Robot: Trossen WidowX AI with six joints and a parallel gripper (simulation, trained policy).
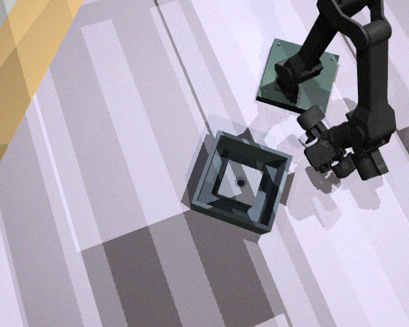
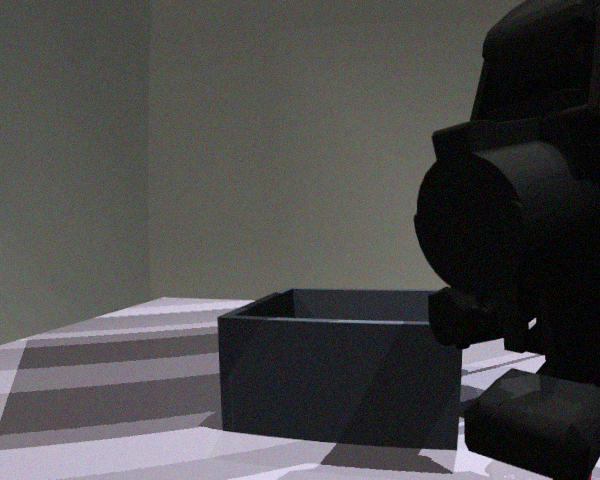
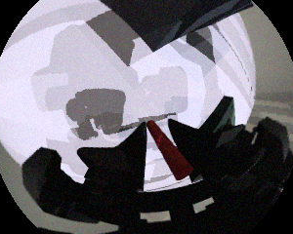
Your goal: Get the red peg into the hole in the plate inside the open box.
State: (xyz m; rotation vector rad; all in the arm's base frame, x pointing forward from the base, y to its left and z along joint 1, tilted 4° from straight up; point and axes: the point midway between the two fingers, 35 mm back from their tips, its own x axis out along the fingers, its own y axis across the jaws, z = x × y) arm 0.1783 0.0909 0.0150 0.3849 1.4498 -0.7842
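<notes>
My gripper tip is now 140 mm short of the grey plate, 180 mm to the left of it and 40 mm below it. Round my gripper tip: red peg (10 mm to the left, 30 mm above); then dark box (140 mm ahead, 180 mm to the right, 20 mm above).
</notes>
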